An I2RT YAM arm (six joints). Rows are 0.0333 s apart.
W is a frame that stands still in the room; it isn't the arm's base.
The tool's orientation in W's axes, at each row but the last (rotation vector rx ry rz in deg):
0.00, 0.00, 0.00
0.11, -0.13, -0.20
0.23, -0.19, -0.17
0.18, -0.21, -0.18
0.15, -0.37, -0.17
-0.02, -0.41, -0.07
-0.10, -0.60, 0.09
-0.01, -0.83, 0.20
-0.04, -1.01, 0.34
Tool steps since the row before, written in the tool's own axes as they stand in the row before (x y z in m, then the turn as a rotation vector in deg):
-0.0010, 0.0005, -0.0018, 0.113, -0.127, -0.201
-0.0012, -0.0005, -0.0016, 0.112, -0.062, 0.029
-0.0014, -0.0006, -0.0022, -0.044, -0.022, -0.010
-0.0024, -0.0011, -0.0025, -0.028, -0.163, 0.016
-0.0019, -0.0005, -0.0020, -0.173, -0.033, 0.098
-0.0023, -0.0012, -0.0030, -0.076, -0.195, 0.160
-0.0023, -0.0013, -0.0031, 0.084, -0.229, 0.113
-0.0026, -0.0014, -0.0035, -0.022, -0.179, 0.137
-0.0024, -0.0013, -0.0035, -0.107, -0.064, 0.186
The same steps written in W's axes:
-0.0010, 0.0005, -0.0018, 0.113, -0.127, -0.201
-0.0012, -0.0005, -0.0016, 0.112, -0.062, 0.029
-0.0014, -0.0006, -0.0022, -0.044, -0.022, -0.010
-0.0024, -0.0011, -0.0025, -0.029, -0.163, 0.015
-0.0019, -0.0005, -0.0020, -0.174, -0.033, 0.097
-0.0023, -0.0012, -0.0030, -0.077, -0.195, 0.160
-0.0023, -0.0013, -0.0031, 0.083, -0.229, 0.114
-0.0025, -0.0014, -0.0035, -0.023, -0.179, 0.137
-0.0023, -0.0013, -0.0035, -0.110, -0.065, 0.184

